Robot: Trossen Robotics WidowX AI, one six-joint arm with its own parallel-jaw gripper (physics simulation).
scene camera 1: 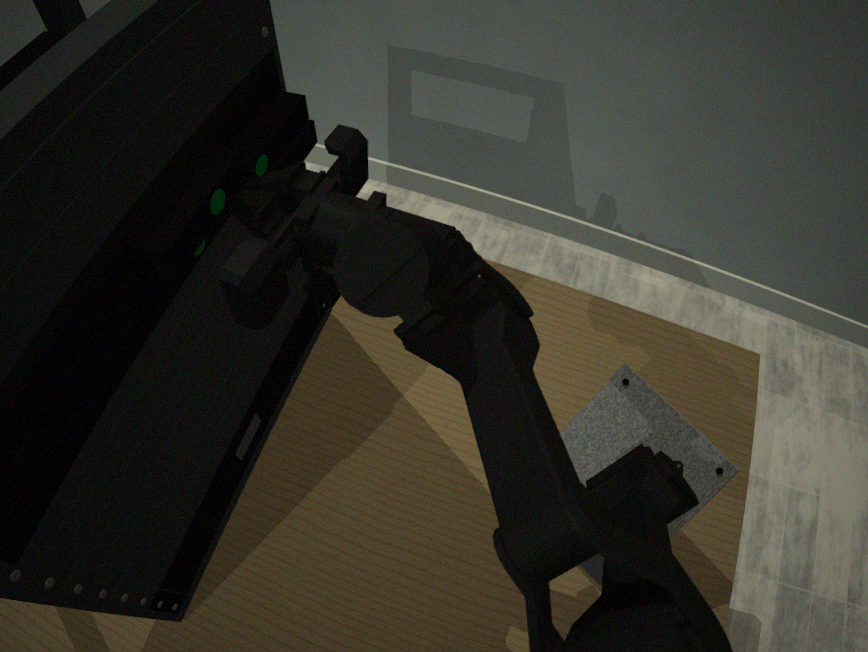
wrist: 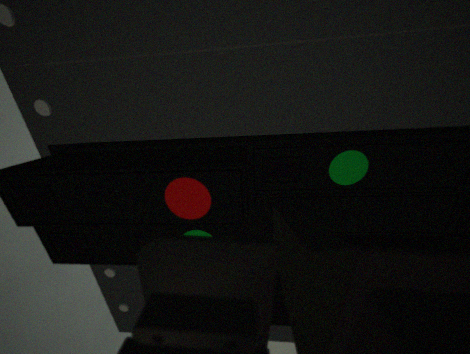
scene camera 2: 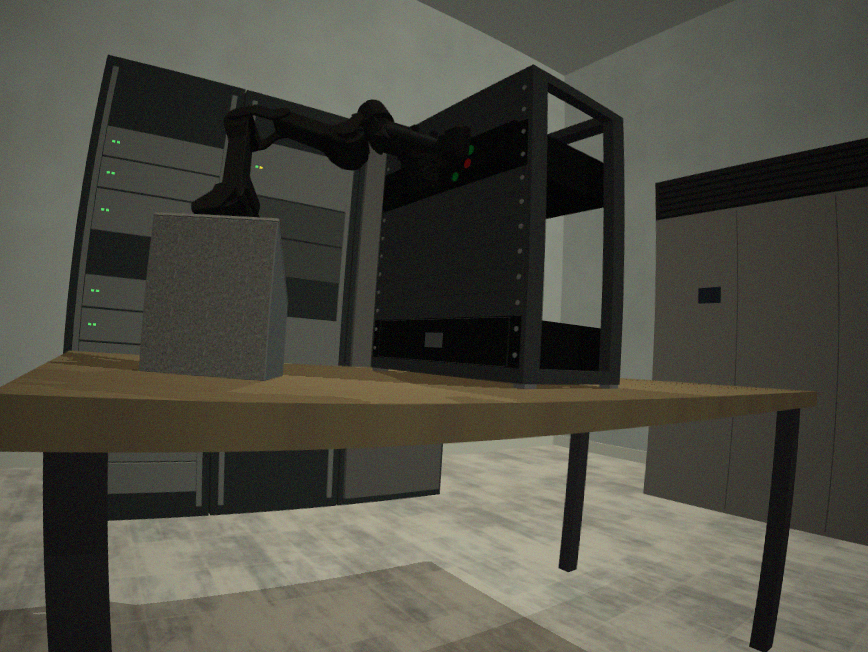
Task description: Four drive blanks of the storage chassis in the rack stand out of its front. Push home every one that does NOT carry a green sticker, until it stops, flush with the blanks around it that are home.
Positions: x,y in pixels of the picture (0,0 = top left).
Labels:
rack: scene camera 1; wrist 349,119; scene camera 2
same spot on rack: [scene camera 1: 141,408] = [scene camera 2: 421,226]

